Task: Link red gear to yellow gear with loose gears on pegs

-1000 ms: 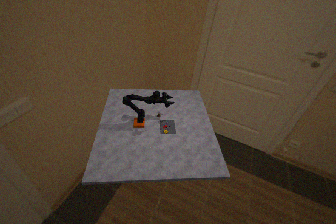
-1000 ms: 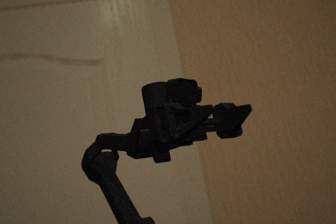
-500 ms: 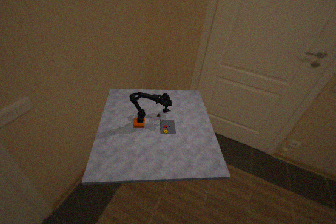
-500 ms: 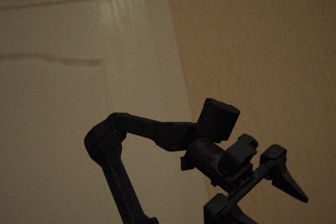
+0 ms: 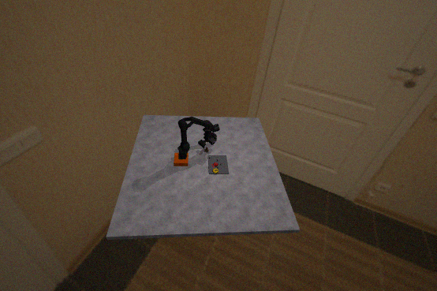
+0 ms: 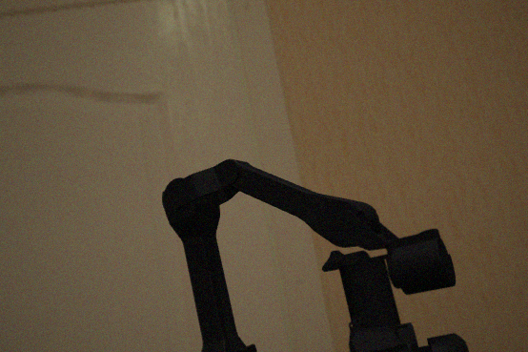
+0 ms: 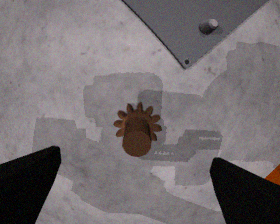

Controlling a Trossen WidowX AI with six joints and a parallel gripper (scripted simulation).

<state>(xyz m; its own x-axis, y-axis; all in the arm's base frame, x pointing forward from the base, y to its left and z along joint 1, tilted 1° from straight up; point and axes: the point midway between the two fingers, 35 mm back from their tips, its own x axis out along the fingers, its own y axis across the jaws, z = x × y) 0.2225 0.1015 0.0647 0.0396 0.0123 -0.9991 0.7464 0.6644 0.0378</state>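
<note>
Right now the brown gear is 5 cm below my gripper tip. Round my gripper tip: red gear (18 cm to the right, 7 cm ahead, 5 cm below); red arrow (19 cm to the right, 6 cm below, 4 cm ahead).
</note>
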